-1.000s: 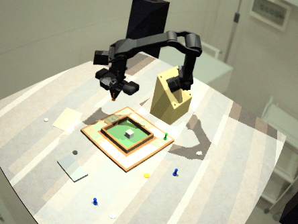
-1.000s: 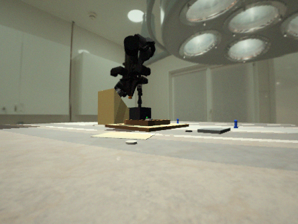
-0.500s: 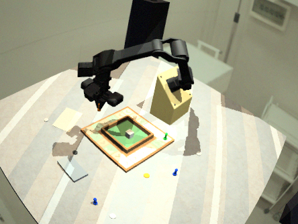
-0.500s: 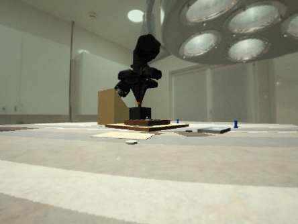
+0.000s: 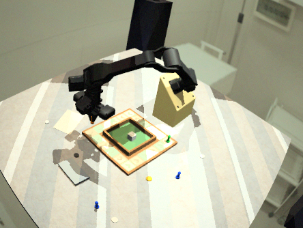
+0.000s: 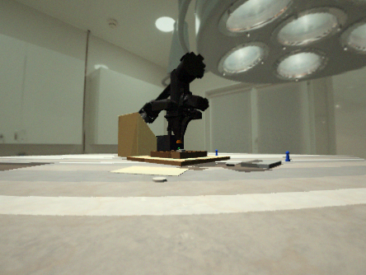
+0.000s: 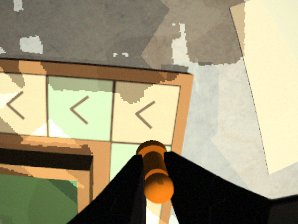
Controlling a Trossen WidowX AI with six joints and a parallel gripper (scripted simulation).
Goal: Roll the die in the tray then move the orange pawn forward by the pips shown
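The white die lies 11 cm behind my gripper tip, 13 cm to the left of it and 5 cm below it. Also, from my gripper tip: orange pawn 1 cm above; then grey card 20 cm ahead, 11 cm to the left, 7 cm below; then green tray 10 cm behind, 12 cm to the left, 6 cm below.
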